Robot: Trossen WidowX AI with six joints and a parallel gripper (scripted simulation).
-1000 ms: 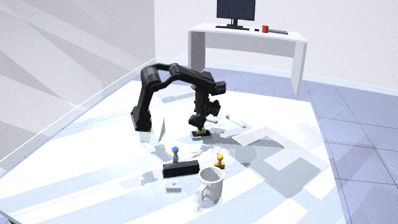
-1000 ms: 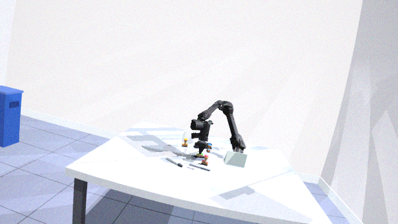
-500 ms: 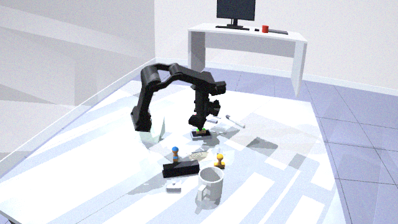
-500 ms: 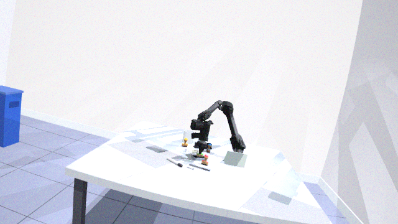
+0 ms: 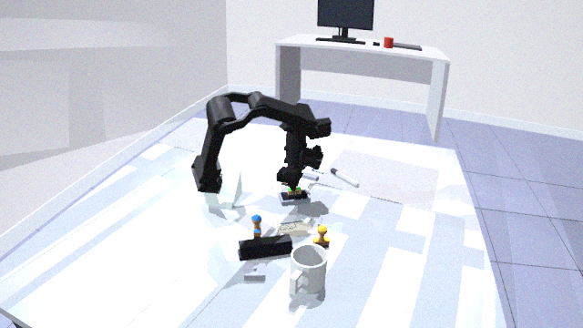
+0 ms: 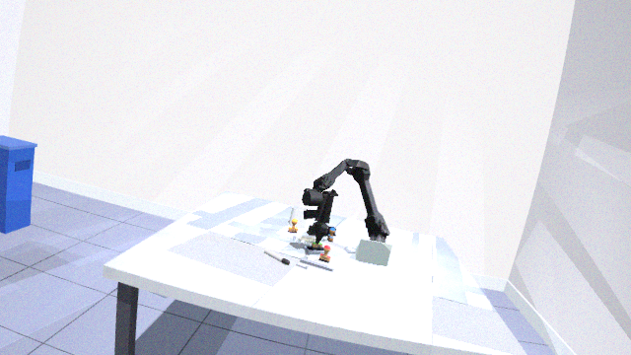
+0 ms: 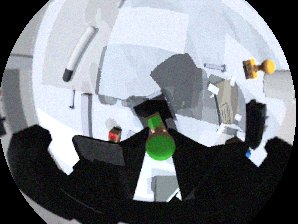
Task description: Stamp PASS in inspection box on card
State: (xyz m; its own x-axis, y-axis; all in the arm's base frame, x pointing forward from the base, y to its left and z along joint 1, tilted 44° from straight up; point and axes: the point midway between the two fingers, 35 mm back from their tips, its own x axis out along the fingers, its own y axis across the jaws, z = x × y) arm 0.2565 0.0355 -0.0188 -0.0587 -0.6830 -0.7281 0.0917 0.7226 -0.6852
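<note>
Now: the ink pad 4 cm below my gripper tip. The rest, counted from my gripper tip: red-knobbed stamp 9 cm to the left, 4 cm behind, 2 cm below; white card 15 cm to the right, 4 cm below, 3 cm ahead; green-knobbed PASS stamp right at my gripper tip.
</note>
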